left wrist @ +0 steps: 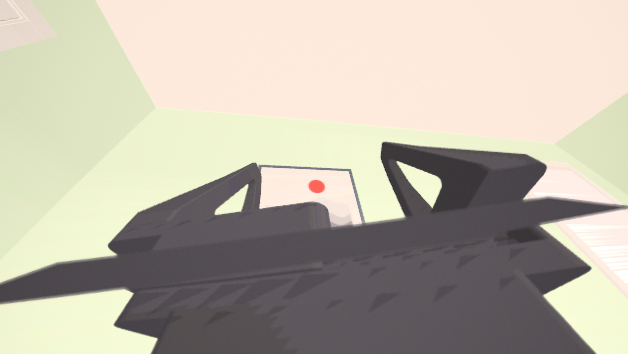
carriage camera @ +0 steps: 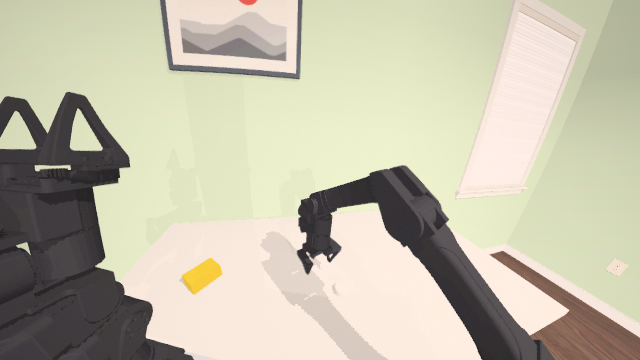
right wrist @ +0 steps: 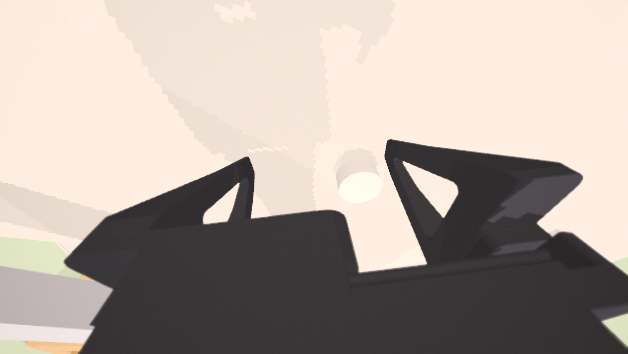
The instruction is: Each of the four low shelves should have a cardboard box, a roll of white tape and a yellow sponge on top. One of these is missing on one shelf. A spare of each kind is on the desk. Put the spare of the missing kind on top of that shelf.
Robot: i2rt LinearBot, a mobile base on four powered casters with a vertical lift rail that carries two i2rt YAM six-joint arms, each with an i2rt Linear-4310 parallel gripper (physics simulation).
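Places are measured from the left arm's base along level axes (x ahead, y left, z up), in centimetres.
Pixels of known places: left gripper, between the fingertips: (left wrist: 318, 159) (carriage camera: 44, 95); right gripper, between the fingertips: (carriage camera: 318, 267) (right wrist: 318, 156).
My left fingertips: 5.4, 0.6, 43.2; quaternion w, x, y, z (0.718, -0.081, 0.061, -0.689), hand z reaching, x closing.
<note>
Ahead of a thing's pixels: the offset from my left fingertips to its top centre, as dx, dy, dz. Level surfaces: height alone.
A yellow sponge @(+22.4, +9.3, -51.7) (carriage camera: 201, 276) lies on the left part of the white desk @(dz -56.2) (carriage camera: 240, 320). The white tape roll @(+25.7, -39.0, -53.8) (carriage camera: 342, 287) (right wrist: 360, 187) is on the desk, hard to see against the white; its shadow marks it. My right gripper (carriage camera: 319, 266) (right wrist: 318, 156) is open and empty, pointing down above the desk. The tape shows a little right of and nearer than it in the carriage view, and between the finger outlines, closer to the right-hand finger, in the right wrist view. My left gripper (carriage camera: 45, 96) (left wrist: 318, 159) is open and empty, pointing up at the left. No low shelf shows clearly.
A framed picture (carriage camera: 235, 66) (left wrist: 306, 175) hangs on the green wall behind the desk. A window with a blind (carriage camera: 520, 100) is at the right. Wooden floor @(dz -128.2) (carriage camera: 590, 312) shows beyond the desk's right corner. Orange-tan pieces (right wrist: 55, 347) show at the right wrist view's lower left.
</note>
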